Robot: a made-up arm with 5 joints.
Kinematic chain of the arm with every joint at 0, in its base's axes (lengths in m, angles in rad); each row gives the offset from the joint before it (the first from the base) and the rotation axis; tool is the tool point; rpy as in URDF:
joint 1: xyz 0 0 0.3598 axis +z
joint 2: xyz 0 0 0 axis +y
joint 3: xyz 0.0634 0 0.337 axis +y
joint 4: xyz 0.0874 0 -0.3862 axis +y
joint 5: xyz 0.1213 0 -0.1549 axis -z
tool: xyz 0 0 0 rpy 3.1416 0 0
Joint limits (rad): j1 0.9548..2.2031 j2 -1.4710..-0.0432 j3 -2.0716..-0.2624 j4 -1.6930..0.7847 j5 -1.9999..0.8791
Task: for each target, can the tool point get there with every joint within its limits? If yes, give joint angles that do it. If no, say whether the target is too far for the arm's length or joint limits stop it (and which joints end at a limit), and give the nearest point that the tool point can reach.
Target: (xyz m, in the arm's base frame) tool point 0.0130 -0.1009 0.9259
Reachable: yes | joints 1.6988 -1.1656 -0.8134 -1.2667 -0.6431
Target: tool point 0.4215 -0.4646 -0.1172
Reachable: no: joint limits stop it (at a limit: joint 1, joint 2, joint 3, joint 4) | nearest point 0.3746 -0.5113 0.5954 | short by 0.716 m
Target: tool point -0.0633 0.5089 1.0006
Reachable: yes | joints 1.6945 -0.1763 -1.6363 0.2462 -1.7214
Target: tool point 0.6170 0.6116 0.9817
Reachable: no: too far | nearest point 0.3514 0.4964 0.8951 | short by 0.302 m
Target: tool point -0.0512 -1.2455 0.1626
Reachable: no: too far | nearest point -0.0290 -0.7061 0.6466 | short by 0.725 m
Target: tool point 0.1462 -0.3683 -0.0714
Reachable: no: joint limits stop it (at a limit: joint 1, joint 2, joint 3, joint 4) | nearest point 0.1644 0.2323 0.1638 | short by 0.645 m
